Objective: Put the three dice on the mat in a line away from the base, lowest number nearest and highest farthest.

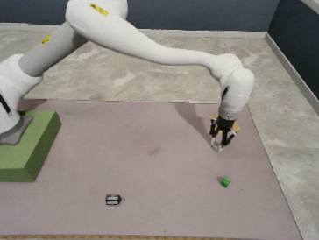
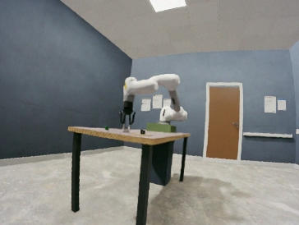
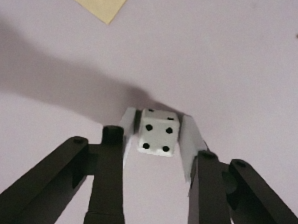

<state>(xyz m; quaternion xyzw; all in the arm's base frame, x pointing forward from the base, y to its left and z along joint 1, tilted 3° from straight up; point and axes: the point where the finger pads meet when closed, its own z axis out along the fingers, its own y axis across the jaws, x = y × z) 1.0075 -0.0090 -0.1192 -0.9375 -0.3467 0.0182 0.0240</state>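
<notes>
The white die is 2 cm below my hand. Also, from my hand: mat 8 cm ahead, 17 cm to the left, 3 cm below; black die 3 cm ahead, 17 cm to the left, 1 cm below; green die 20 cm to the right, 2 cm below.
</notes>
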